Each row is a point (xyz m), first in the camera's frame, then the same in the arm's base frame.
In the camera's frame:
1: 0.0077 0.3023 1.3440
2: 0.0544 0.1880 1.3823
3: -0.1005 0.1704 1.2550
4: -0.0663 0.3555 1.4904
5: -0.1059 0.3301 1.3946
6: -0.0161 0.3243 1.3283
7: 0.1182 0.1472 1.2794
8: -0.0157 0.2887 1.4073
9: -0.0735 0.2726 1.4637
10: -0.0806 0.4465 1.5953
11: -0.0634 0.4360 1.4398
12: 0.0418 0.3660 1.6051
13: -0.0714 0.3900 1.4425
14: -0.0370 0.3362 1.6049
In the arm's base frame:
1: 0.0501 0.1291 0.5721
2: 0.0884 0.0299 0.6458
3: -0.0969 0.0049 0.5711
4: 0.0288 0.2502 0.6930
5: -0.0394 0.2013 0.6270
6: 0.0263 0.1487 0.5535
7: 0.1140 -0.0612 0.5600
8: 0.0437 0.1467 0.6384
9: 0.0023 0.1680 0.7063
10: 0.0580 0.3745 0.7494
11: 0.0291 0.3022 0.6133
12: 0.1650 0.2759 0.7687
13: 0.0156 0.2642 0.6369
14: 0.0858 0.2689 0.7966

